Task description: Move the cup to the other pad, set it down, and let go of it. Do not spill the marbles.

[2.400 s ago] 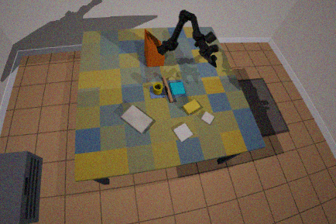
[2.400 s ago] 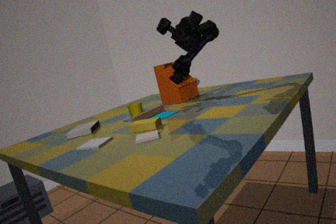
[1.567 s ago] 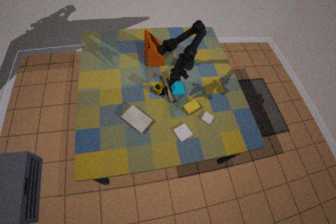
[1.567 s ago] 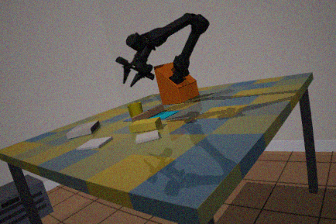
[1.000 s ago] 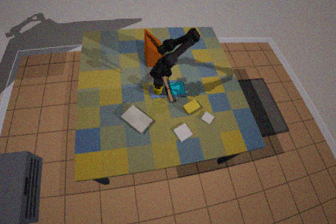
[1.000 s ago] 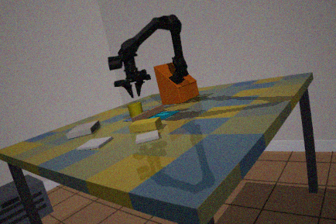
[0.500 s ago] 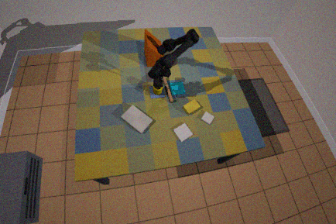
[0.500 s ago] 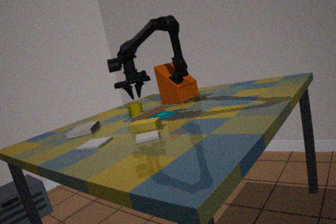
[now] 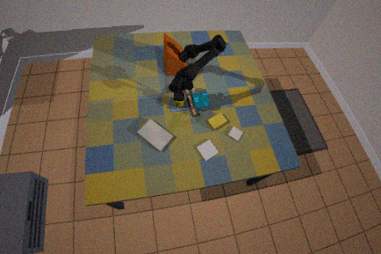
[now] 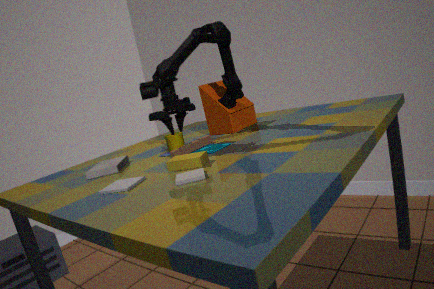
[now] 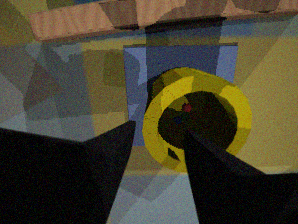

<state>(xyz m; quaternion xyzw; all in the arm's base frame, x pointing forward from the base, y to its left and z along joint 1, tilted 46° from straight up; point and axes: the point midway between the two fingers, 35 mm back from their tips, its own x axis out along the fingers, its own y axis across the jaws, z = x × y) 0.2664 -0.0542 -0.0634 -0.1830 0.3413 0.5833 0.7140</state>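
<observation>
The yellow cup is 30 mm below my gripper tip and 20 mm ahead of it. Round my gripper tip: wooden stick (80 mm to the left, 60 mm below, 20 mm ahead); cyan pad (160 mm to the left, 80 mm below, 20 mm ahead); blue pad (80 mm below, 20 mm ahead).
</observation>
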